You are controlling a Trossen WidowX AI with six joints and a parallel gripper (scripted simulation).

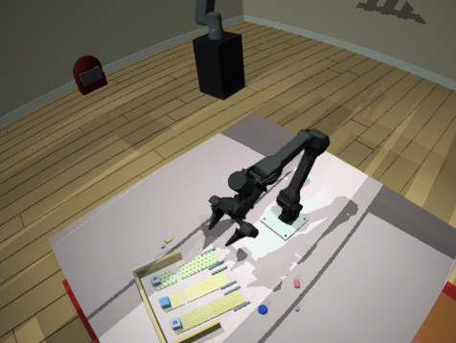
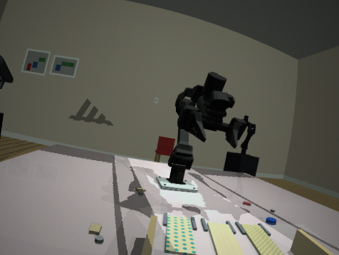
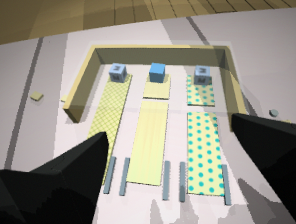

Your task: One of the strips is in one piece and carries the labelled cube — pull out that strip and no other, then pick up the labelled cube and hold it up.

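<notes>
The blue disc is 4 cm ahead of my gripper tip, 21 cm to the left of it and 20 cm below it.
</notes>
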